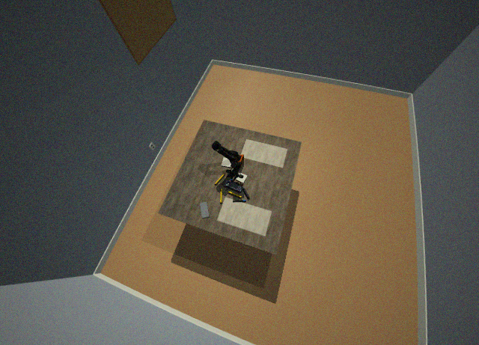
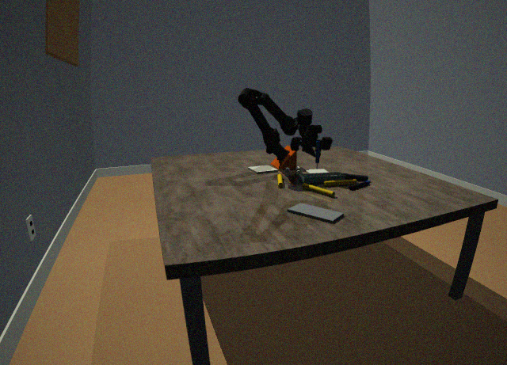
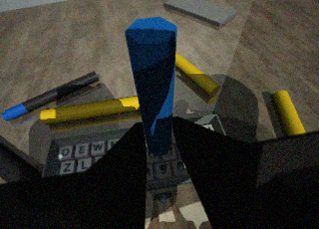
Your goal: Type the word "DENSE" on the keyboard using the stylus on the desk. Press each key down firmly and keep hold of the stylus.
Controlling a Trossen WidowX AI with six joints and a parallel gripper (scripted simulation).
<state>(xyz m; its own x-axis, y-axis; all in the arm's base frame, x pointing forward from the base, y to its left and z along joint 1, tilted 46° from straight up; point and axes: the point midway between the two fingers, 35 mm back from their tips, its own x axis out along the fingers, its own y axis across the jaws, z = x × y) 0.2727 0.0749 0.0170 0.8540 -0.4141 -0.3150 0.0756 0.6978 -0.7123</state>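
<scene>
Now: the blue-capped pen 14 cm ahead of my gripper tip, 15 cm to the left of it and 10 cm below it. From my gripper tip the other things lie so: grey slab 36 cm ahead, 19 cm to the right, 10 cm below; then yellow marker 1 cm behind, 17 cm to the right, 9 cm below; then blue stylus 2 cm below.
</scene>
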